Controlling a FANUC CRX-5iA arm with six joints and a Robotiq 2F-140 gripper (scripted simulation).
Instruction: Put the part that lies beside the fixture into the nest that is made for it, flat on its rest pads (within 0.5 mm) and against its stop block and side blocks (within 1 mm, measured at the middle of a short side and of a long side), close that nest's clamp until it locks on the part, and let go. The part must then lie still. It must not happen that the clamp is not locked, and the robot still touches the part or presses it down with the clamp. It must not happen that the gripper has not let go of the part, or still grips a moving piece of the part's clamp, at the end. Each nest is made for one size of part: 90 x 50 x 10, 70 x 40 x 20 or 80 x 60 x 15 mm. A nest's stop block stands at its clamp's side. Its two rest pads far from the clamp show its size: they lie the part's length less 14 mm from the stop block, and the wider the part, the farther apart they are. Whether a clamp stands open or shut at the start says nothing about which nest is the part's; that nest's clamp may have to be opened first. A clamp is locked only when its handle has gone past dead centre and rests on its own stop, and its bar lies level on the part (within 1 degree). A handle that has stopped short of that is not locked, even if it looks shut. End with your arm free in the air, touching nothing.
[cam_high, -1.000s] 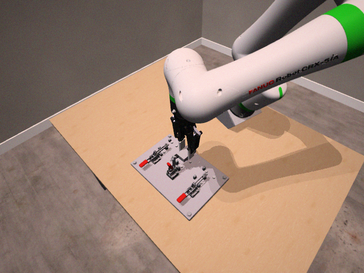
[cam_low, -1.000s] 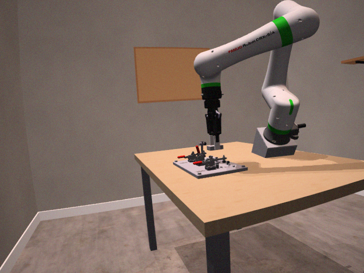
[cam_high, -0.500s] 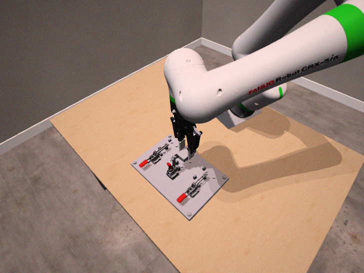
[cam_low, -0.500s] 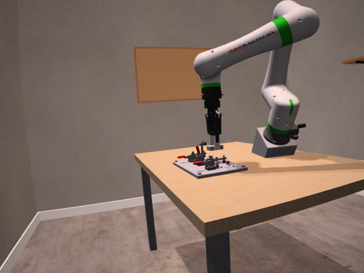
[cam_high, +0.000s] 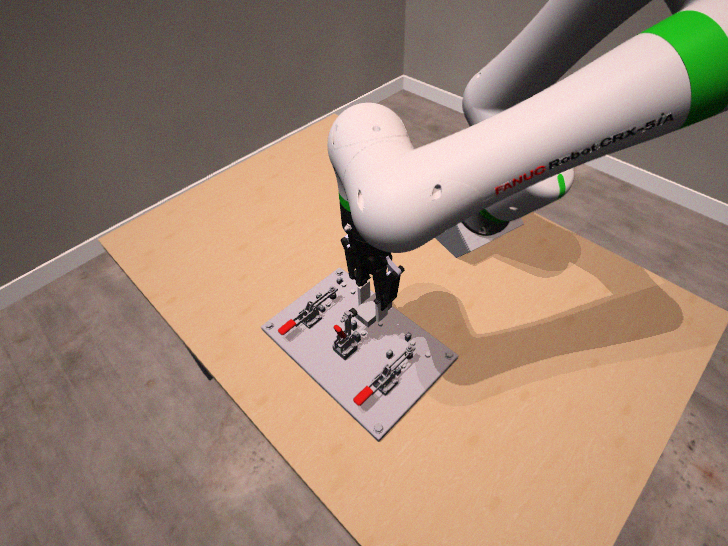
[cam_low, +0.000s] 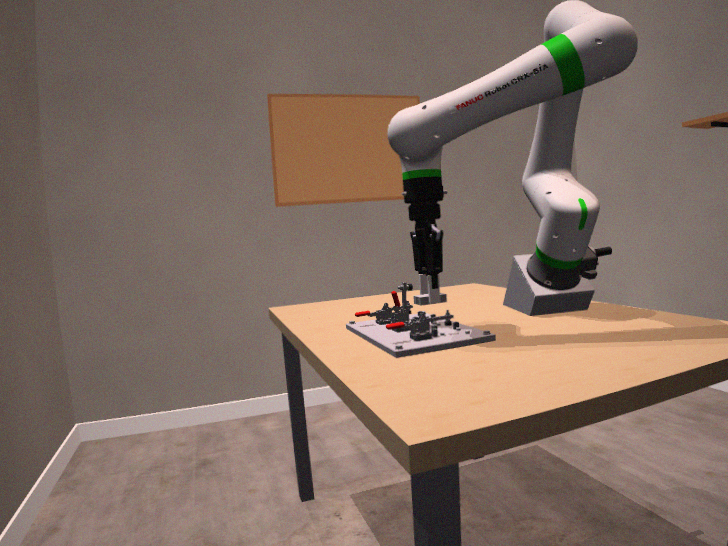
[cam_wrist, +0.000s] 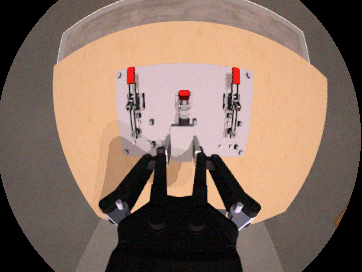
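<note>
My hand is 50 mm short of the grey fixture plate and 100 mm above it. The rest, counted from my hand: clamp 60 mm ahead, 120 mm to the left, 60 mm below; grey part 30 mm below.
</note>
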